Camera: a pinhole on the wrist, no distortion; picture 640 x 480 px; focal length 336.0 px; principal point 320.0 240.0 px. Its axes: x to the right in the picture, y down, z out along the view. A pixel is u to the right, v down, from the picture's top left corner.
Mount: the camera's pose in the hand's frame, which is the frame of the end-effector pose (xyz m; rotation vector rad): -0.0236 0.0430 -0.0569 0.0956 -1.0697 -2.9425
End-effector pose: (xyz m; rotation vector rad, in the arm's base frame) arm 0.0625 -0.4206 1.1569 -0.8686 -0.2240 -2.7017
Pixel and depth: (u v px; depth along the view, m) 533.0 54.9 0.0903
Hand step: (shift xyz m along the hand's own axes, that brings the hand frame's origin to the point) -0.0856 0.1374 -0.0229
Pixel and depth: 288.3 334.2 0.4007
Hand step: -0.0115 0.2150 0.3238
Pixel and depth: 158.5 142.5 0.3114
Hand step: 0.1081 0.3164 0.1314
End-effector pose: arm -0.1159 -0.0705 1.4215 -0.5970 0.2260 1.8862
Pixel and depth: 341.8 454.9 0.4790
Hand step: -0.0873 0.1144 0.5044
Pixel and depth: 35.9 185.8 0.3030
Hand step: 0.2144 0.2824 0.1574
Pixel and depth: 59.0 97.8 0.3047
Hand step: 0.1958 0.3443 0.1062
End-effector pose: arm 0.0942 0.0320 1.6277 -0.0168 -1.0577 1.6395
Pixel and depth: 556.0 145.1 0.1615
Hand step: -0.1460 0.1782 0.0312
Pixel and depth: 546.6 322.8 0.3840
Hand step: -0.3065 0.2091 0.2835
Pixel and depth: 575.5 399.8 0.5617
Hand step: -0.4871 0.1858 0.5211
